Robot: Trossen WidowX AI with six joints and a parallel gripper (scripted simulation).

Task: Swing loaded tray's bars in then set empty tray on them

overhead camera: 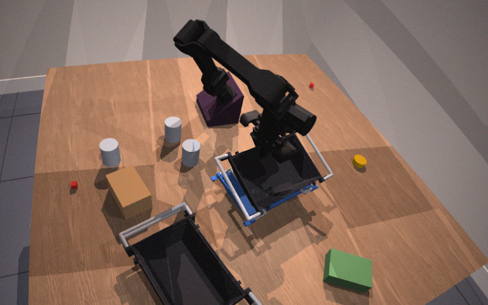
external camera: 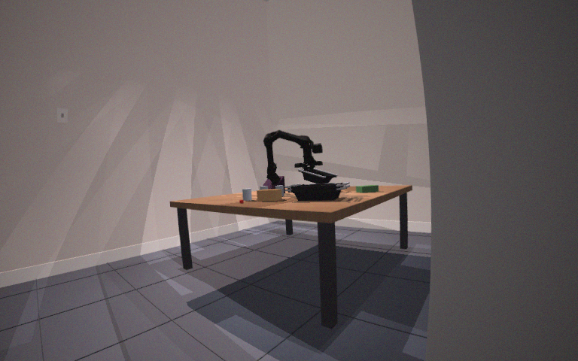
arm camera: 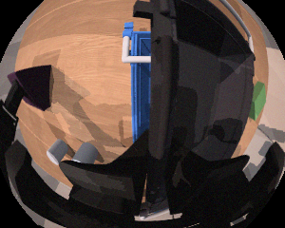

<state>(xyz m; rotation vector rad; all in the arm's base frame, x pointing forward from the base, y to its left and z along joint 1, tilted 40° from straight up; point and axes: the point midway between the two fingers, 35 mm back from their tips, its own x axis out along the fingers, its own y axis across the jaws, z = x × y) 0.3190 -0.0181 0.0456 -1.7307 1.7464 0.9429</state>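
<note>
Now: gripper tip 70 mm short of the black tray, 10 mm to the right of it and 10 mm below it. The rest, counted from my gripper tip: yellow disc: 70 mm ahead, 420 mm to the left, 100 mm below; tan box: 70 mm behind, 370 mm to the right, 80 mm below; green block: 370 mm ahead, 80 mm to the left, 90 mm below.
</note>
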